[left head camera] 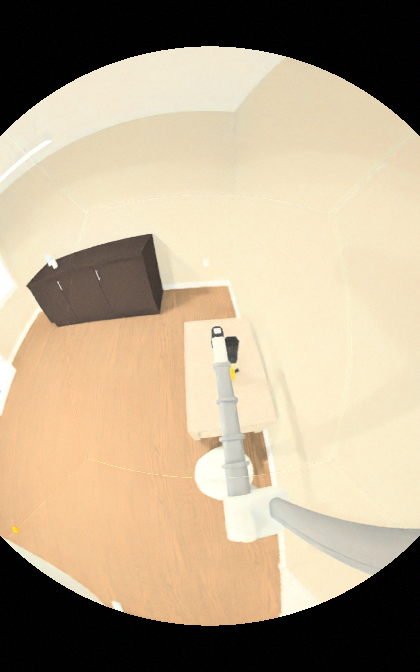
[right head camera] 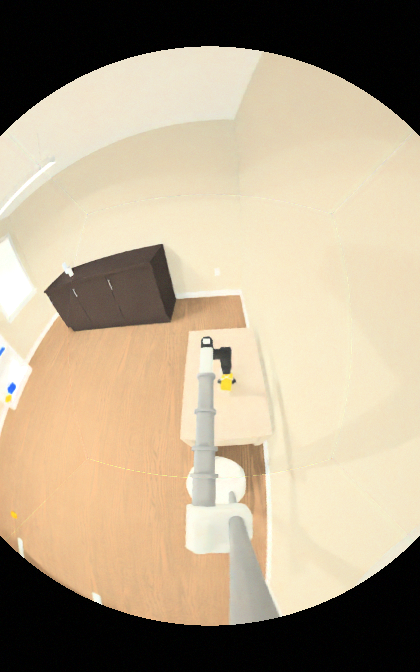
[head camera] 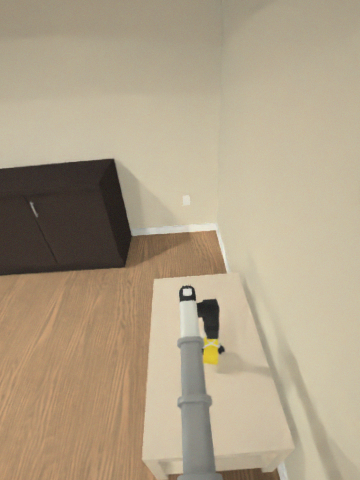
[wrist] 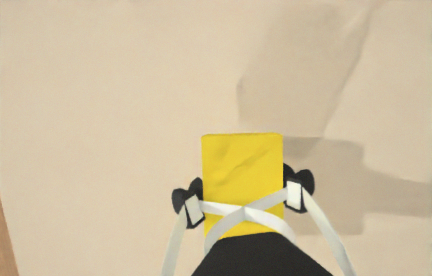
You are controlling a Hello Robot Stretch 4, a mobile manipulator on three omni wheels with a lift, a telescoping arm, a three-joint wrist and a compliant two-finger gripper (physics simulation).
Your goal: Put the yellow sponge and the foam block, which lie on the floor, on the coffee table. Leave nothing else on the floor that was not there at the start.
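Frame: origin at the robot's base, x up, y right, z ahead, level; centimetres.
Where they show: gripper, fingertip midpoint: (head camera: pixel 210 352) (wrist: pixel 241 186).
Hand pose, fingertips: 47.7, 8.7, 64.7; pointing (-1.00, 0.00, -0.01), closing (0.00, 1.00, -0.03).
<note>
After its pixels a point has its place, as x, y, z.
The yellow sponge (head camera: pixel 211 357) @[52.0, 8.4, 60.3] (left head camera: pixel 232 373) (right head camera: pixel 226 384) (wrist: pixel 242 160) @[52.0, 9.2, 67.7] is held between the two fingertips of my gripper (head camera: pixel 213 350) @[47.7, 8.7, 64.7] (left head camera: pixel 234 370) (right head camera: pixel 226 381) (wrist: pixel 241 186) @[47.7, 8.7, 64.7], which is shut on it. The gripper hangs over the coffee table (head camera: pixel 167 410) @[42.3, -11.3, 44.4] (left head camera: pixel 202 400) (right head camera: pixel 250 415) (wrist: pixel 100 100) @[42.2, -5.6, 76.0], near the middle of its top. Shadows lie apart from the sponge, to its right in the wrist view, so it looks raised above the top. A small orange-yellow thing (left head camera: pixel 15 530) (right head camera: pixel 14 514) lies on the floor at the far left; I cannot tell whether it is the foam block.
A dark cabinet (head camera: pixel 65 225) @[53.4, -97.5, 176.3] (left head camera: pixel 125 285) (right head camera: pixel 135 300) stands beyond the table on the left. A wall (head camera: pixel 300 250) @[100.8, 38.8, 69.5] runs close along the table's right side. My white round base (left head camera: pixel 207 475) (right head camera: pixel 225 472) is just before the table's near end. A blue object (right head camera: pixel 12 387) shows at the left edge.
</note>
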